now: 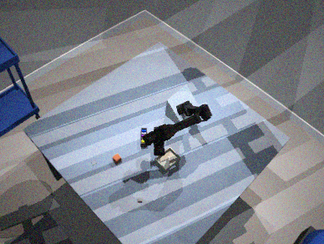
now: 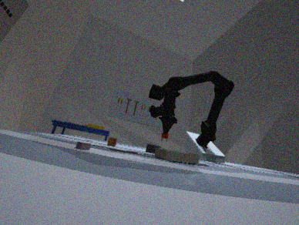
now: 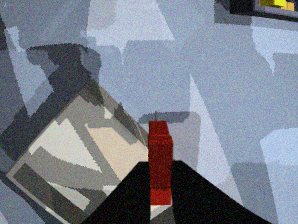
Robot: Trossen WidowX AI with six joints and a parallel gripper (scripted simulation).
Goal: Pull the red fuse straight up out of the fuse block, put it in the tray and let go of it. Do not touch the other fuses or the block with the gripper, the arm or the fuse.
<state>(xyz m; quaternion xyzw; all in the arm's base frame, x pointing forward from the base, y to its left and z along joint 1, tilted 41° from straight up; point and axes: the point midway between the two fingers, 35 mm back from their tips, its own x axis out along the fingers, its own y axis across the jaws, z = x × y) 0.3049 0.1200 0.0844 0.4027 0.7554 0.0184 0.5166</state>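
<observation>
The tray is 9 cm below my gripper tip, 7 cm to the left of it and 3 cm behind it. The rest, counted from my gripper tip: yellow fuse (12 cm to the right, 7 cm below, 2 cm ahead); then red fuse (1 cm below); then purple fuse (15 cm to the right, 7 cm below).
</observation>
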